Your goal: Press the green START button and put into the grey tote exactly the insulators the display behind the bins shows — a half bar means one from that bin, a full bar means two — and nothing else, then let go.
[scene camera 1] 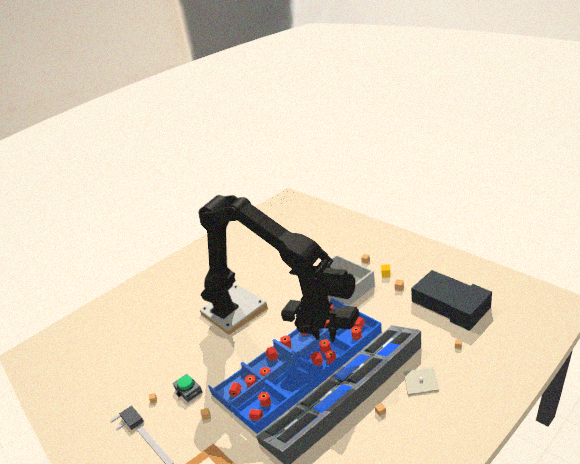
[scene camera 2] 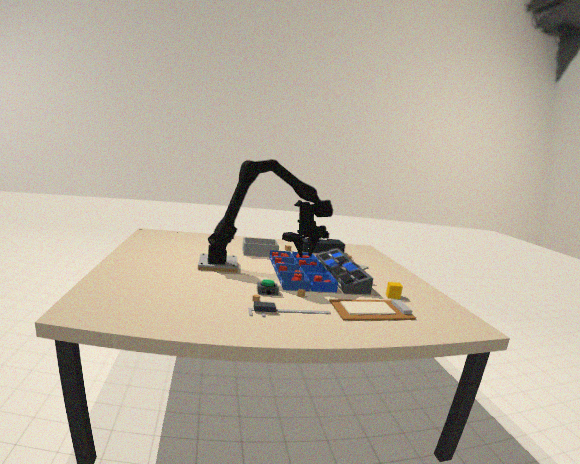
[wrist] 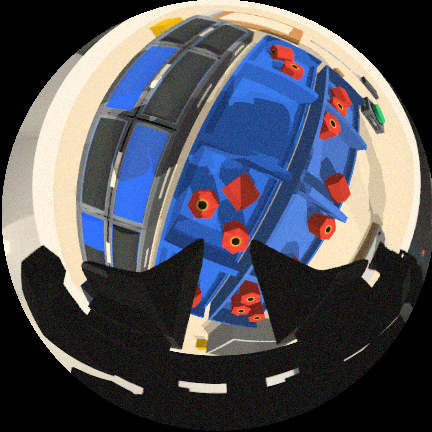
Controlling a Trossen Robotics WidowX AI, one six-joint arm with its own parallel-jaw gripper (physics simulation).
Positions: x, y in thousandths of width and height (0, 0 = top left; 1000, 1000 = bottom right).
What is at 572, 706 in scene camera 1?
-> My gripper.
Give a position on a grey display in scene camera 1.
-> At 563, 908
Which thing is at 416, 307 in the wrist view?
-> A grey display.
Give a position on a grey tote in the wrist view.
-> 522, 786
